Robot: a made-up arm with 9 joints. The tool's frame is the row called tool. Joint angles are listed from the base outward.
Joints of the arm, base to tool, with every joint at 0 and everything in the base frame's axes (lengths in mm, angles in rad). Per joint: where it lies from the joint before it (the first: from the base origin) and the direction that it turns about. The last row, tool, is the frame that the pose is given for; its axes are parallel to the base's.
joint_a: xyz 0 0 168.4 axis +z
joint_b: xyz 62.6 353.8 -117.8 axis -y
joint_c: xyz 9.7 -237.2 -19 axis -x
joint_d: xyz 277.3 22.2 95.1 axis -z
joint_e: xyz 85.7 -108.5 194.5 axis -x
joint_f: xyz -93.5 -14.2 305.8 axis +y
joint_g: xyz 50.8 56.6 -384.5 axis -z
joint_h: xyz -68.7 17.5 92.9 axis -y
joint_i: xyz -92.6 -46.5 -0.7 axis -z
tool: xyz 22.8 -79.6 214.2
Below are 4 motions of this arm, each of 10 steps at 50 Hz.
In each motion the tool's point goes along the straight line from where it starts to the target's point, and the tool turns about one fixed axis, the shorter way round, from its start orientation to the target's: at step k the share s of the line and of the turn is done. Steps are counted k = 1, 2, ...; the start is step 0. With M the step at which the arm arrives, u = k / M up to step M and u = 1 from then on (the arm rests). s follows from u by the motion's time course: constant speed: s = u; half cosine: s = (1 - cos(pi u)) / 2; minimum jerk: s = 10 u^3 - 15 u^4 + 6 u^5.
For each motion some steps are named. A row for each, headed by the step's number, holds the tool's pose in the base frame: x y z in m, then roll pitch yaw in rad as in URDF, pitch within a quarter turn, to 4 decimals.
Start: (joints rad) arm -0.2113 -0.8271 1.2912 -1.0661 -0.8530 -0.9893 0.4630 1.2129 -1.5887
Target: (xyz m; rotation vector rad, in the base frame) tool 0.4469 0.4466 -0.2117 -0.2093 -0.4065 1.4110
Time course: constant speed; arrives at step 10
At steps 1, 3, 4, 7, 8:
1: 0.4154 0.4655 -0.1876 -0.4227 -0.0500 1.5407
3: 0.4224 0.4613 -0.1929 -0.4168 -0.0727 1.5239
4: 0.4259 0.4592 -0.1956 -0.4137 -0.0840 1.5154
7: 0.4364 0.4529 -0.2037 -0.4037 -0.1177 1.4898
8: 0.4399 0.4508 -0.2063 -0.4002 -0.1288 1.4812

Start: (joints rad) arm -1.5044 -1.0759 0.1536 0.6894 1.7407 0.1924 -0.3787 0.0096 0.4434
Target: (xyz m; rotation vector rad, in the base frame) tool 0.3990 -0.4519 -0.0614 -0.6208 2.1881 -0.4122
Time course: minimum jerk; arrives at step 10
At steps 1, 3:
1: 0.4019 -0.4650 -0.0711 -2.6783 0.4938 -2.4815
3: 0.4014 -0.4629 -0.0696 -2.6509 0.5220 -2.4650

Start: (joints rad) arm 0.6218 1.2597 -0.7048 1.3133 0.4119 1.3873 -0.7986 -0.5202 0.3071
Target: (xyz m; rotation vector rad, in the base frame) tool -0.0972 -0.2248 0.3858 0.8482 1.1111 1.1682
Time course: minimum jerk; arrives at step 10
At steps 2, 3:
2: -0.1037 -0.2819 0.3492 1.3397 0.2359 1.6791
3: -0.1030 -0.2755 0.3533 1.3347 0.2344 1.6644

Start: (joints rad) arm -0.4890 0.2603 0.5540 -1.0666 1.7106 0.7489 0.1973 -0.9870 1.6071
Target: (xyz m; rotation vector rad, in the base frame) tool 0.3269 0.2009 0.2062 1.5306 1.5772 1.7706
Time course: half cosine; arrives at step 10
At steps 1, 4, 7, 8, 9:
1: 0.3277 0.2100 0.2420 1.7100 -0.7367 1.8756
4: 0.3274 0.2070 0.2302 1.7302 -0.6611 1.9223
7: 0.3271 0.2028 0.2138 1.7638 -0.5569 1.9866
8: 0.3270 0.2018 0.2097 1.7729 -0.5315 2.0025
9: 0.3269 0.2011 0.2071 1.7789 -0.5152 2.0127

